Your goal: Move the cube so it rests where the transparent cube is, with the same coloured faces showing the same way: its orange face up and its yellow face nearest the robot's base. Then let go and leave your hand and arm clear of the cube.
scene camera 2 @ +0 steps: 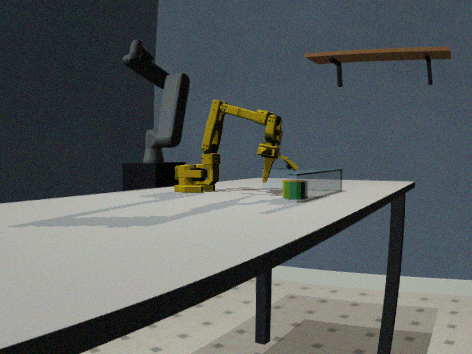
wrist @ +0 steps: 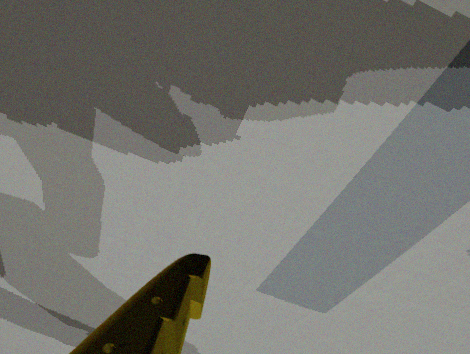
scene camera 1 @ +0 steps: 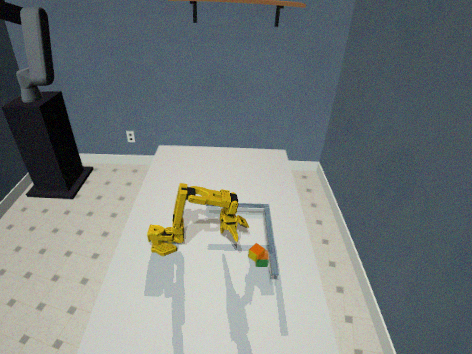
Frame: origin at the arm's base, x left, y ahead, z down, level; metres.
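Where they show: hand, its tool point: [scene camera 2: 264, 181] [wrist: 207, 279] [scene camera 1: 222, 232]; arm's base, origin of its link: [scene camera 2: 200, 191] [scene camera 1: 171, 243].
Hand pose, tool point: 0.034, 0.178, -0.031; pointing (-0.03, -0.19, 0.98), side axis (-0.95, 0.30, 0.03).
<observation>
Things, the pixels of their top centre, and the offset from my tool point, as dx, dy, dz. "pt": a spot on its surface instead. Level surfaces: height alone.
- transparent cube, centre of its top: [scene camera 1: 262, 254] -0.100, +0.134, -0.009
- clear low barrier, a spot on its surface: [scene camera 2: 325, 182] pt -0.013, +0.175, -0.002
- white table, height of its surface: dz +0.031
The cube [scene camera 1: 257, 249] [scene camera 2: 294, 190] is low at the table by the clear barrier, orange face up, with a yellow face toward the robot's base side and green toward scene camera 2. The transparent cube [scene camera 1: 263, 256] overlaps it in scene camera 1; its orange and green patches show at the near right, and the two look turned relative to each other. Their exact overlap is hard to tell. My gripper [scene camera 1: 242, 236] [scene camera 2: 281, 175] is wide open and empty, raised on the base side of the cube and apart from it. The wrist view shows one notched jaw and no cube.
A clear low barrier [scene camera 1: 270, 240] [scene camera 2: 325, 182] runs along the far side of the cube and turns a corner behind the gripper. The white table [scene camera 1: 200, 310] [scene camera 2: 125, 260] carries arm and barrier shadows. A grey arm [scene camera 1: 38, 47] [scene camera 2: 172, 110] stands on a black pedestal beyond the table.
</observation>
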